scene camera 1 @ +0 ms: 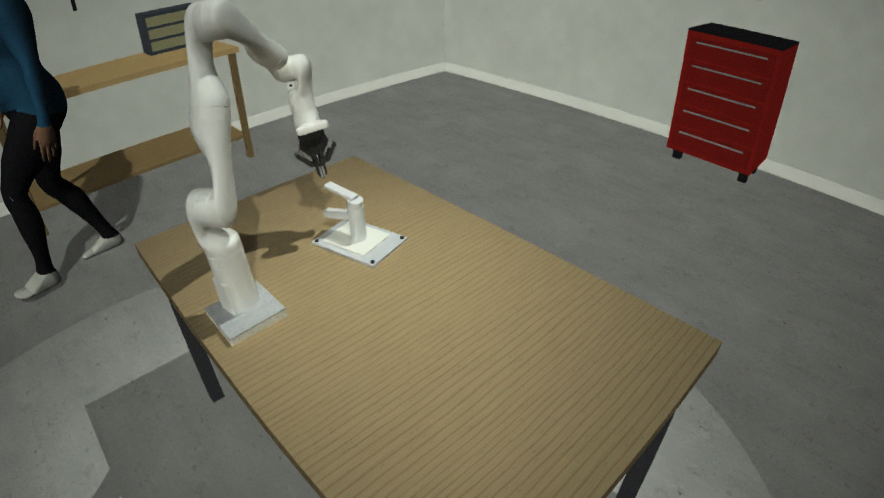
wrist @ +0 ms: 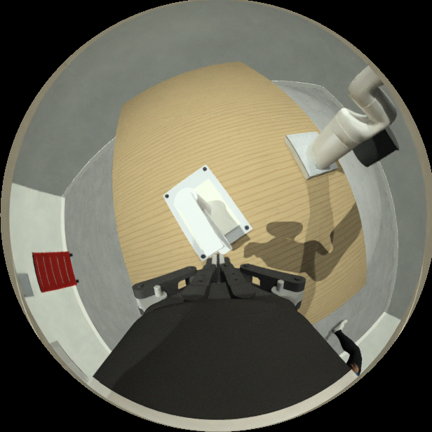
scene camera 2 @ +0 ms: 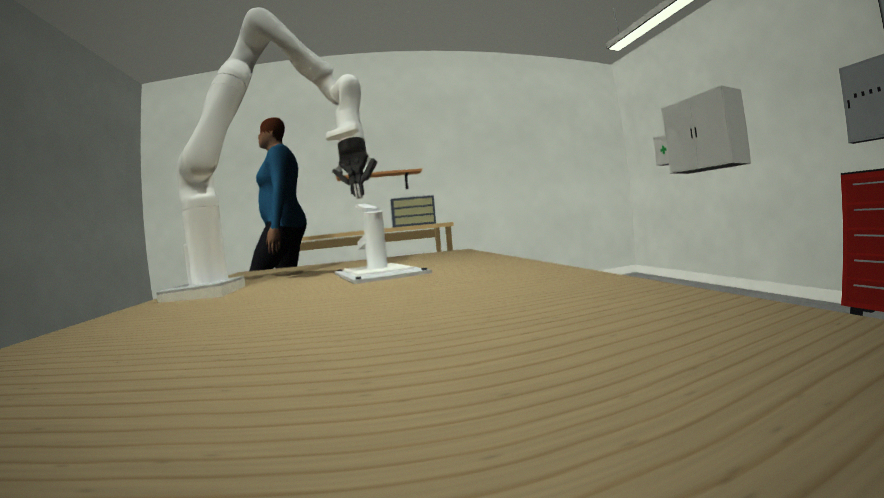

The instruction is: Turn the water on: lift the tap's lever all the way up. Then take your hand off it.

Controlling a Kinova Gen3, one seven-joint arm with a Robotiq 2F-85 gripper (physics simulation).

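Seen in the pictures: gripper, fingertip midpoint: [scene camera 1: 323, 176] [scene camera 2: 359, 197]; arm's base at its link origin: [scene camera 1: 242, 301] [scene camera 2: 210, 281].
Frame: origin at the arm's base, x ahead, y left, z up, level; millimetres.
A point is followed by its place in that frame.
Observation:
The white tap [scene camera 1: 356, 222] @(z 58, x 394, y -36 mm) [scene camera 2: 374, 241] @(z 53, x 407, y -43 mm) stands upright on its base plate [scene camera 1: 373, 260] @(z -11, x 353, y -136 mm) [scene camera 2: 413, 271] @(z -17, x 470, y -123 mm) [wrist: 171, 202]. Its flat lever [scene camera 1: 342, 191] @(z 138, x 404, y 22 mm) [scene camera 2: 366, 206] @(z 138, x 404, y 17 mm) [wrist: 197, 222] sits on top of the body and tilts upward toward its free end. The spout [scene camera 1: 335, 213] @(z 60, x 391, y 51 mm) [scene camera 2: 362, 241] @(z 53, x 391, y 46 mm) sticks out below the lever on the same side. My gripper [scene camera 1: 322, 173] @(z 167, x 399, y 94 mm) [scene camera 2: 358, 194] @(z 167, x 399, y 94 mm) [wrist: 218, 260] is shut and empty. It points down above the lever's free end, and a gap shows between the fingertips and the lever in both scene views.
The tap stands on the wooden table [scene camera 1: 494, 321] @(z -25, x 359, y -539 mm) [scene camera 2: 433, 371] @(z -25, x 336, y -661 mm) [wrist: 200, 115]. The arm's base [scene camera 1: 272, 303] @(z 4, x 45, y -73 mm) [scene camera 2: 201, 290] @(z -7, x 10, y -108 mm) [wrist: 300, 150] is bolted near one table edge. A person [scene camera 1: 30, 123] [scene camera 2: 278, 185] stands beyond the table. A red drawer cabinet [scene camera 1: 729, 98] [wrist: 55, 271] stands by the wall.

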